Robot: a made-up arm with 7 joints. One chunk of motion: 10 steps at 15 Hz.
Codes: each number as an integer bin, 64 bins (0 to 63) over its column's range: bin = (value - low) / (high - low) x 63, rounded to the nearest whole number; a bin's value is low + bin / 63 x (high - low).
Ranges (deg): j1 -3.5..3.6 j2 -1.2..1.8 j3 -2.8..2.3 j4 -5.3..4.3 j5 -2.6..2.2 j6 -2..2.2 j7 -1.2..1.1
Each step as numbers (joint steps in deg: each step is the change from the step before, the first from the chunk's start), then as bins.
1 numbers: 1.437 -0.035 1.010 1.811 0.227 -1.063 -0.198
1 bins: 44 24 47 47 37 14 27
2 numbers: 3.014 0.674 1.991 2.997 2.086 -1.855 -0.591
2 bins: 58 39 59 54 62 2 17
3 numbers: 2.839 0.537 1.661 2.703 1.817 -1.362 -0.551
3 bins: 56 36 55 53 58 10 18
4 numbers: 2.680 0.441 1.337 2.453 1.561 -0.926 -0.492
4 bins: 55 34 51 51 55 16 19
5 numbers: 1.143 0.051 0.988 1.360 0.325 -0.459 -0.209
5 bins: 41 26 47 44 38 23 27
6 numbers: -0.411 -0.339 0.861 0.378 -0.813 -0.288 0.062
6 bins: 27 18 45 37 23 26 35
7 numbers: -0.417 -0.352 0.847 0.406 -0.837 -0.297 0.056
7 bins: 27 18 45 37 23 26 34
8 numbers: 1.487 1.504 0.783 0.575 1.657 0.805 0.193
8 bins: 44 57 44 39 56 42 38
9 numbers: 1.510 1.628 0.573 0.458 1.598 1.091 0.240
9 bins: 44 59 42 38 55 46 39
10 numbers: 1.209 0.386 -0.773 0.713 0.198 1.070 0.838
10 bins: 42 33 25 39 37 46 56
